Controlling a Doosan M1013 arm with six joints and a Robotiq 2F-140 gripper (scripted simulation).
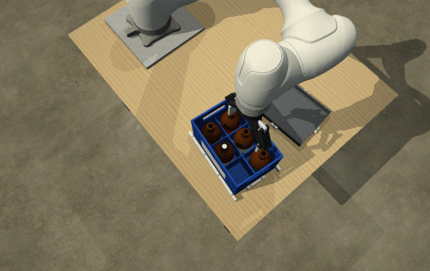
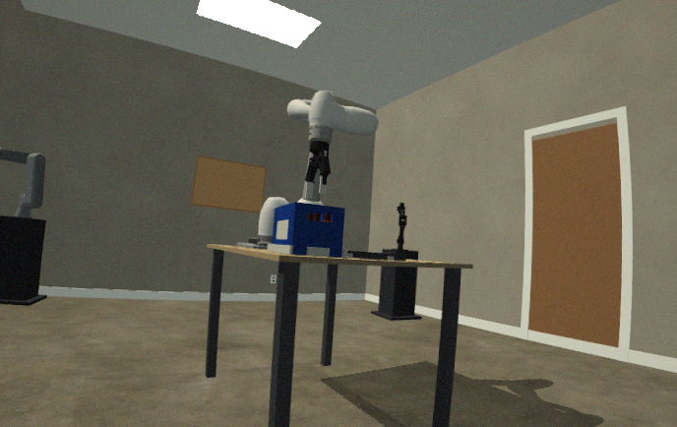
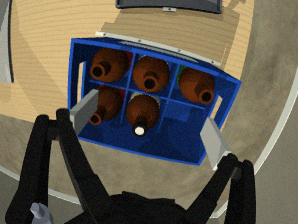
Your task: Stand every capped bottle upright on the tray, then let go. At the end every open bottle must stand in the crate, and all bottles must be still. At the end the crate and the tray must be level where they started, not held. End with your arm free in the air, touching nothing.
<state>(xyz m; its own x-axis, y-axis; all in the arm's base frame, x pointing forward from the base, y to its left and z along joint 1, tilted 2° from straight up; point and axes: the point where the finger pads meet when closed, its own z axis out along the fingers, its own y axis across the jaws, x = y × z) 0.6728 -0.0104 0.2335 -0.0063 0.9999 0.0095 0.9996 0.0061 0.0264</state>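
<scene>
Right now my hand is 15 cm above the capped bottle, 7 cm to the left of it and 1 cm past it. Round my hand: blue crate: 15 cm below, 3 cm to the right, 1 cm behind; then dark grey tray: 26 cm to the left, 22 cm below, 3 cm behind; then uncapped bottle: 15 cm below, 2 cm to the left, 1 cm behind.
</scene>
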